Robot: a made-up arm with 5 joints.
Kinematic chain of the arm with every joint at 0, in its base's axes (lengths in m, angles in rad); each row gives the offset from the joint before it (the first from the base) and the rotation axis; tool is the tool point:
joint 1: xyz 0 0 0.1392 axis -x
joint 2: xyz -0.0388 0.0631 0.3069 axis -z
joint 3: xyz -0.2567 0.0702 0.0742 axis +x
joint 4: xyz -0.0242 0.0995 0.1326 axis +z
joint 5: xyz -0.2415 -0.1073 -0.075 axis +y
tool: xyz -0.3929 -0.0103 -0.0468
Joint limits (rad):
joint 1: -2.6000..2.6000
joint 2: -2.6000..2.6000
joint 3: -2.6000..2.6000
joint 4: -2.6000..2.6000
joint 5: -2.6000..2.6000
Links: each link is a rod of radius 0.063 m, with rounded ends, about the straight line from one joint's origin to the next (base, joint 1, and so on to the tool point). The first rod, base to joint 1, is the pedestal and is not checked.
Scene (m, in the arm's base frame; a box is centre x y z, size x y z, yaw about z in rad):
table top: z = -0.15
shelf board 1: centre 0.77 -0.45 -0.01 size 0.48 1 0.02 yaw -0.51
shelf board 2: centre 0.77 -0.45 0.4 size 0.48 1 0.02 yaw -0.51
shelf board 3: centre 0.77 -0.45 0.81 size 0.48 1 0.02 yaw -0.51
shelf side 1: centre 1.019 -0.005 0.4 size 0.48 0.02 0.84 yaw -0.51
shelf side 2: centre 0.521 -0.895 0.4 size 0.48 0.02 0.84 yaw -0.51
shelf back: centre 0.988 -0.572 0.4 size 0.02 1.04 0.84 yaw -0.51
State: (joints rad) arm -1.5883 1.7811 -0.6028 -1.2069 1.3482
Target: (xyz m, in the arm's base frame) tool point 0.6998 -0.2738 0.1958
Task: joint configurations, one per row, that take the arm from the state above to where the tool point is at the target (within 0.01 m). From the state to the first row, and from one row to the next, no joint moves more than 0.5 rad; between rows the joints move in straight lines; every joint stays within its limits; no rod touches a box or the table.
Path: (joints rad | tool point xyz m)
1: -1.4600 1.6951 -1.0022 -1.4855 1.5986 | 0.6563 -0.2697 0.5729
2: -1.3317 1.6090 -1.4017 -1.7641 1.8489 | 0.5367 -0.0632 0.5698
3: -1.2034 1.5230 -1.8011 -2.0428 2.0993 | 0.3717 0.0954 0.5639
4: -1.0751 1.4370 -2.2006 -2.3214 2.3496 | 0.1738 0.2038 0.5551
5: -0.9468 1.3510 -2.6000 -2.6000 2.6000 | -0.0438 0.2451 0.5472
6: -0.7774 1.6008 -2.6000 -2.2367 2.1982 | 0.0691 0.3385 0.3701
7: -0.6080 1.8506 -2.6000 -1.8735 1.7964 | 0.0769 0.4082 0.2128
8: -0.4387 2.1004 -2.6000 -1.5102 1.3945 | 0.0965 0.5209 0.1365
9: -0.2693 2.3502 -2.6000 -1.1469 0.9927 | 0.2531 0.6347 0.1199
10: -0.1000 2.6000 -2.6000 -0.7837 0.5909 | 0.5405 0.6237 0.1546
11: -0.5000 2.4652 -2.2249 -1.0056 0.8588 | 0.5002 0.4971 0.1795
12: -0.9000 2.3304 -1.8497 -1.2275 1.1267 | 0.5631 0.3023 0.2078
13: -1.3000 2.1956 -1.4746 -1.4495 1.3947 | 0.6623 0.0405 0.2326
14: -1.7000 2.0608 -1.0994 -1.6714 1.6626 | 0.6998 -0.2738 0.1958

